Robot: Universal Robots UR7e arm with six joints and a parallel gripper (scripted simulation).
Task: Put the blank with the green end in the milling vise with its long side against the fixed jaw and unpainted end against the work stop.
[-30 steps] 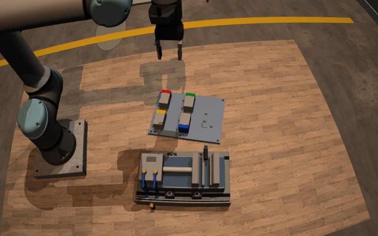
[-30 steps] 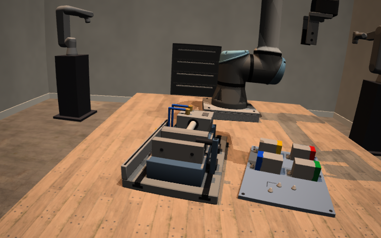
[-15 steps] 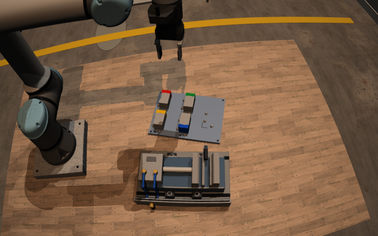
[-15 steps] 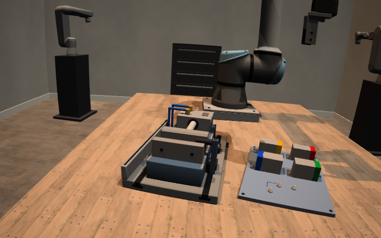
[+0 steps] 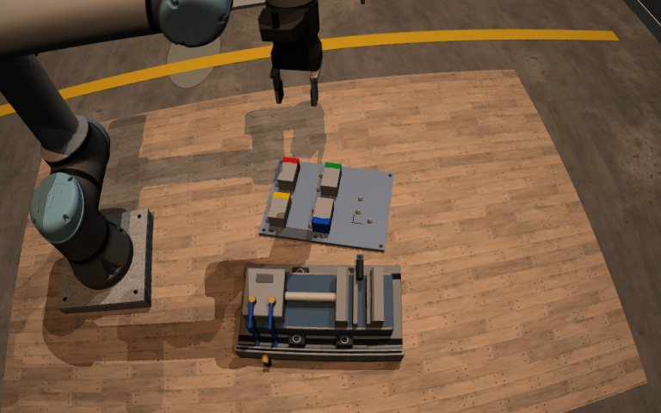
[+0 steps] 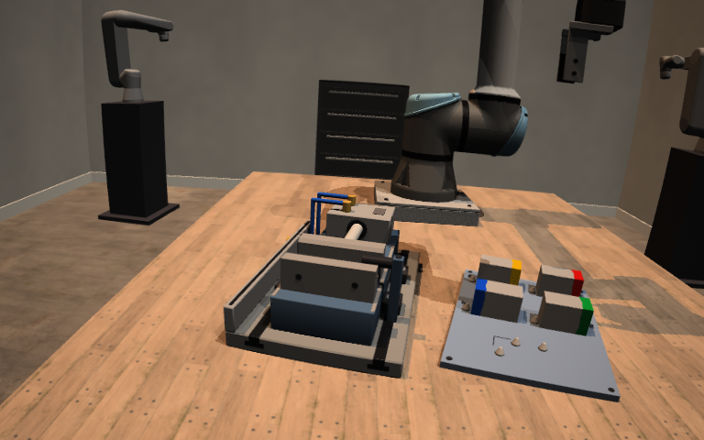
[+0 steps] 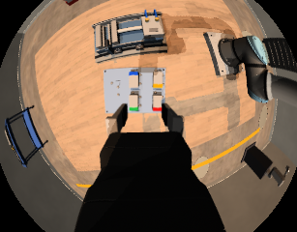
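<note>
My hand is 290 mm above the green-ended blank, 50 mm short of it and 30 mm to the right of it. Also, from my hand: yellow-ended blank: 290 mm below, 60 mm behind, 30 mm to the right; then red-ended blank: 290 mm below, 60 mm to the left, 40 mm behind; then blue-ended blank: 290 mm below, 50 mm to the right, 30 mm ahead.
</note>
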